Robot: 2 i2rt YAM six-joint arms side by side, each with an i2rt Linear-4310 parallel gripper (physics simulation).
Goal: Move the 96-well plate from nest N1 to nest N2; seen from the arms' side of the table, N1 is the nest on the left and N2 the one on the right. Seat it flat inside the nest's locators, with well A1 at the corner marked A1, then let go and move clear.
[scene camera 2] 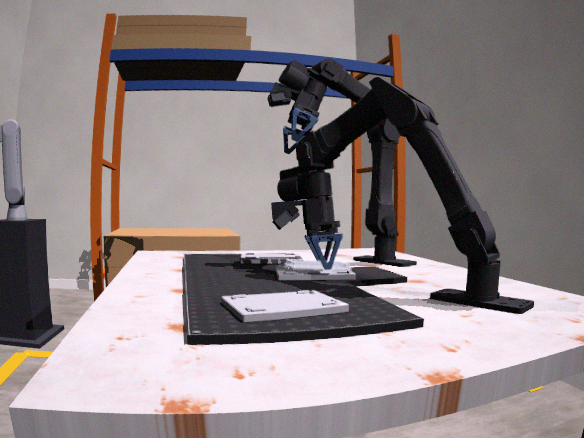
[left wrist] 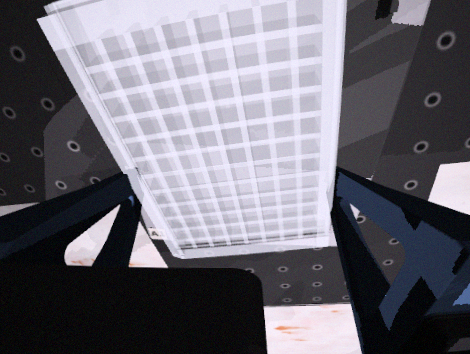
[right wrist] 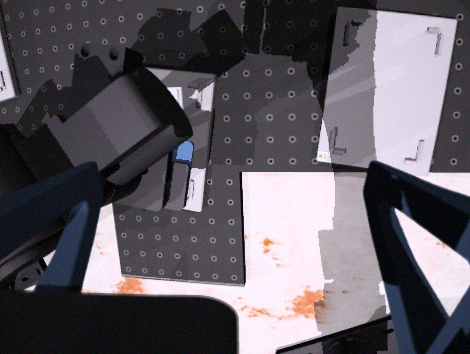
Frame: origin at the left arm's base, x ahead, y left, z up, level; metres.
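Seen in the pictures: left gripper, between the fingertips: (scene camera 2: pixel 325 267) (left wrist: pixel 234 178); right gripper, between the fingertips: (scene camera 2: pixel 290 147) (right wrist: pixel 233 176); left arm's base, origin of its link: (scene camera 2: pixel 480 302); right arm's base, origin of its link: (scene camera 2: pixel 384 262) (right wrist: pixel 351 351).
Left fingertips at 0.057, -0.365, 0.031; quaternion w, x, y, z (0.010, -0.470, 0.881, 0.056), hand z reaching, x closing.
Observation:
Pixels of each thing's middle, then the offset from my left fingertips to it, as dx, dy, dz. "pt": a spot on its surface instead. Level surfaces: height alone.
- clear 96-well plate, middle of its body: (left wrist: pixel 227 155) (scene camera 2: pixel 317 265) +0.016, -0.008, +0.007
- middle nest, middle of its body: (left wrist: pixel 247 120) (right wrist: pixel 160 138) (scene camera 2: pixel 313 272) +0.018, -0.018, -0.010
- nest corner label A, a spot on its surface: (left wrist: pixel 155 233) pt -0.016, +0.070, -0.006
- right-hand nest, middle of its body: (right wrist: pixel 384 92) (scene camera 2: pixel 270 257) -0.043, -0.268, -0.010
- empty nest, middle of its body: (scene camera 2: pixel 282 303) +0.253, +0.188, -0.010
- black perforated board, height of its surface: dz -0.018
- rust-stained white table, height of its surface: dz -0.031
The clear 96-well plate (left wrist: pixel 225 125) (scene camera 2: pixel 296 264) lies low over the middle nest (scene camera 2: pixel 315 276) (right wrist: pixel 197 187). My left gripper (scene camera 2: pixel 327 267) (left wrist: pixel 234 178) is shut on the plate, with a finger at each long side. A nest corner label "A" (left wrist: pixel 155 233) shows beside the plate's lower left corner in the left wrist view. Whether the plate rests fully in the locators is hidden. My right gripper (scene camera 2: pixel 293 145) (right wrist: pixel 233 176) is open and empty, high above the table. The right-hand nest (right wrist: pixel 400 95) (scene camera 2: pixel 270 256) has corner locators, holds no plate, and its A1 label (right wrist: pixel 322 156) is at its lower left.
Another empty nest (scene camera 2: pixel 285 303) (right wrist: pixel 6 75) lies nearest scene camera 2. The nests lie on a black perforated board (scene camera 2: pixel 210 327) (right wrist: pixel 175 240) on the rust-stained white table (scene camera 2: pixel 300 370). My left arm (right wrist: pixel 115 120) covers part of the middle nest in the right wrist view.

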